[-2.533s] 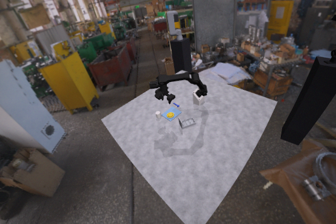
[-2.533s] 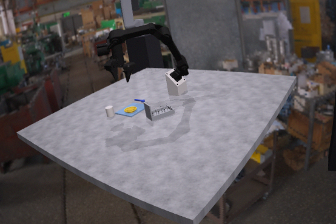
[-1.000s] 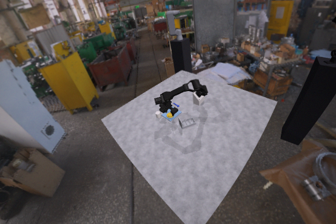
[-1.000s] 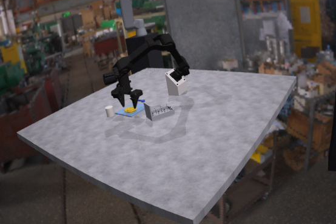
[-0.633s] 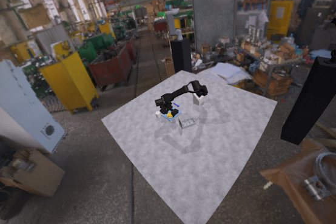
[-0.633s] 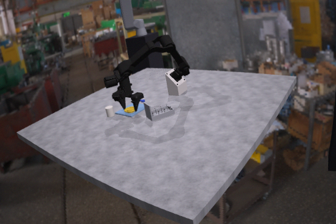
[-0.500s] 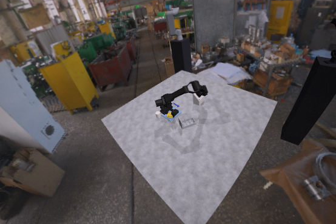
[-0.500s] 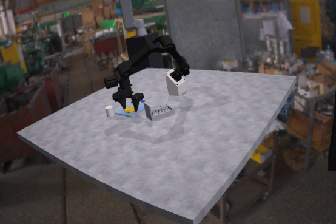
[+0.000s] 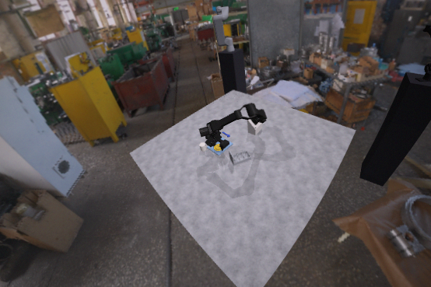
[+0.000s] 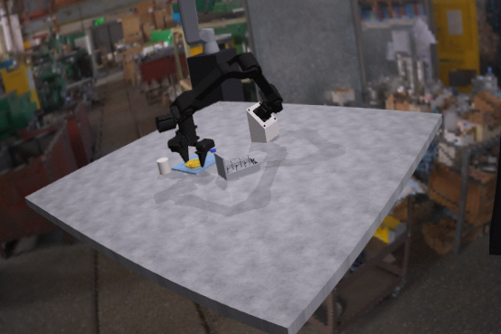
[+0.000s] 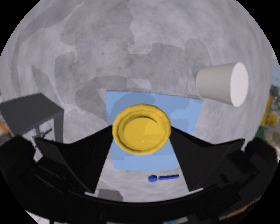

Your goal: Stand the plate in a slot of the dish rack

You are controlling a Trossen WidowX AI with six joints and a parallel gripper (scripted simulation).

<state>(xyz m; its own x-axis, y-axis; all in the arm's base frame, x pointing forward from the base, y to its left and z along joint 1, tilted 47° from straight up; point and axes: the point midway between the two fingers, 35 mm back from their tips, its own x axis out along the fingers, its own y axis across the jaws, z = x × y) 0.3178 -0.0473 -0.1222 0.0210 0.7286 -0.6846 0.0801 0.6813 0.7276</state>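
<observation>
The light blue mat lies 3 cm behind my gripper tip, 1 cm to the right of it and 1 cm below it. Also, from my gripper tip: yellow plate 1 cm above; then white cup 6 cm ahead, 10 cm to the right, 2 cm above; then blue spoon 16 cm behind, 5 cm to the right.
</observation>
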